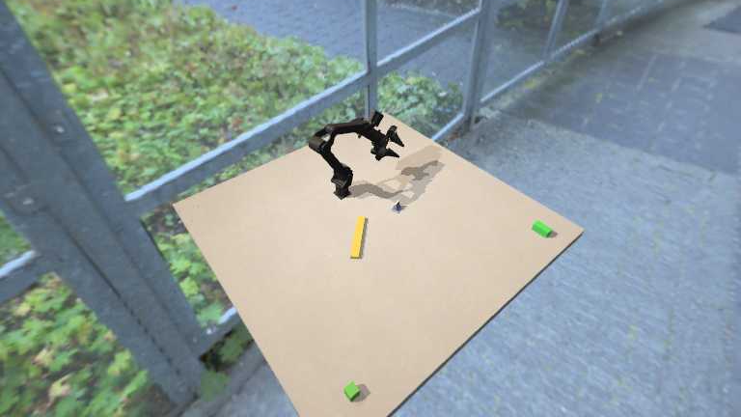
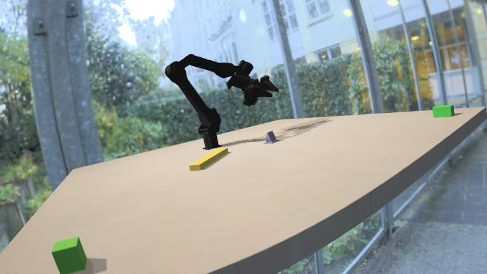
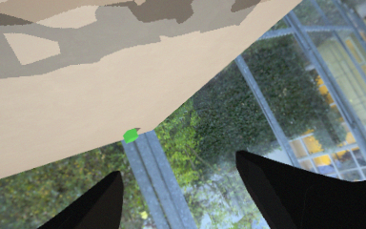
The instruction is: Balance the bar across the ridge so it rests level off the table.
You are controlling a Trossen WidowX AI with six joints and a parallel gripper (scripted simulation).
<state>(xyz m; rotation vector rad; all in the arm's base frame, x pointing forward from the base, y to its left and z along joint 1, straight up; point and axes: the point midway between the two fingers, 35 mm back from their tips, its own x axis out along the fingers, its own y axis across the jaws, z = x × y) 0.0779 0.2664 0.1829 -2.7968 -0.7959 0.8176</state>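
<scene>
The yellow bar is 17 cm ahead of my gripper tip, 40 cm to the right of it and 16 cm below it. From my gripper tip the other things lie so: green cube: 64 cm ahead, 78 cm to the right, 15 cm below.
</scene>
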